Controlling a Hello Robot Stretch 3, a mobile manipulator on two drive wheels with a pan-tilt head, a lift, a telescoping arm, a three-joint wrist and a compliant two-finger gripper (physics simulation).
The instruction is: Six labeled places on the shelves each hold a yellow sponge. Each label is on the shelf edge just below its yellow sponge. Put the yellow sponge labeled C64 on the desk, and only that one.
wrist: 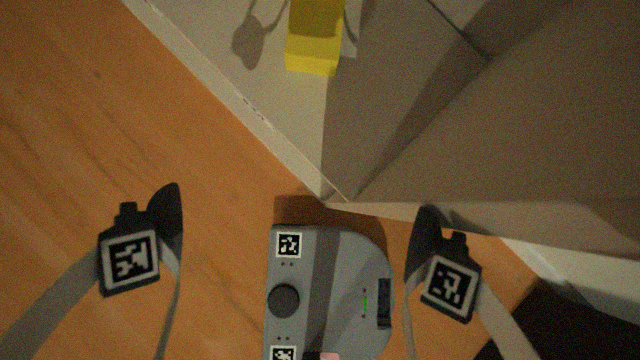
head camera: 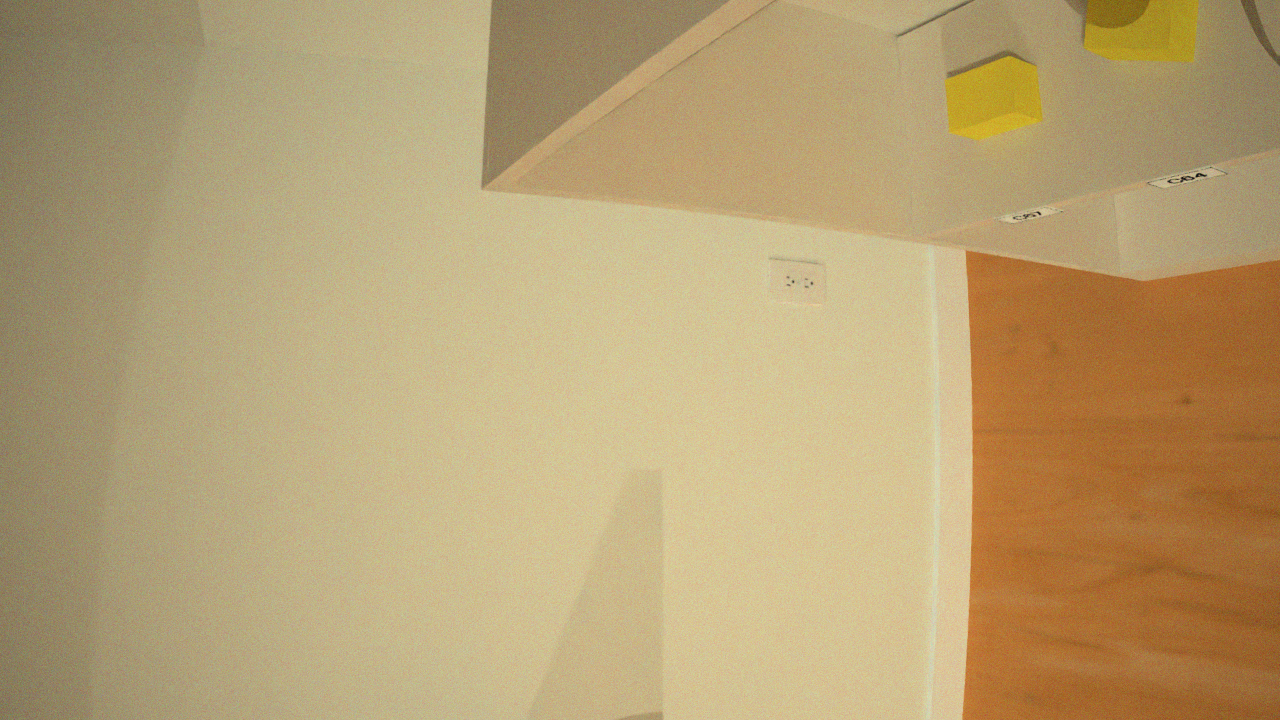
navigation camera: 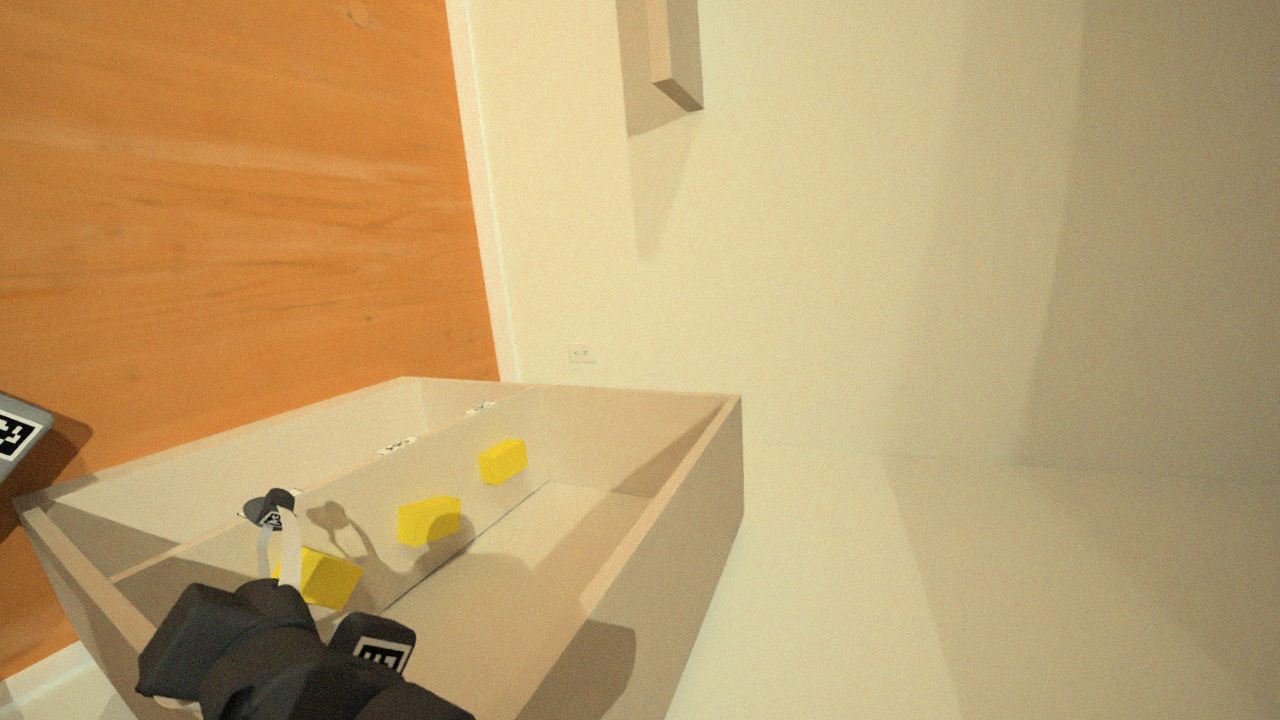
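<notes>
The C64 label [head camera: 1187, 177] [navigation camera: 397, 445] is on the shelf edge below a yellow sponge [head camera: 1154, 40] [navigation camera: 429, 521], the middle of three in the navigation view. The C67 label [head camera: 1029, 215] [navigation camera: 481, 406] is below another sponge [head camera: 993, 98] [navigation camera: 503, 461], nearer the far side wall. A third sponge [navigation camera: 329, 580] is partly behind my gripper [navigation camera: 326, 574] [wrist: 297, 225]. My gripper is open, with no object between its fingertips. In the wrist view a sponge [wrist: 314, 47] lies beyond the fingers at the top; its label is unreadable. The desk cannot be identified.
The shelf unit [head camera: 626, 85] [navigation camera: 664, 501] has side walls and a raised outer board around the sponges. Its corner is close to the right finger in the wrist view. My base [wrist: 330, 290] [navigation camera: 22, 434] is on the wooden floor below. A beige slab [navigation camera: 660, 44] juts along the wall.
</notes>
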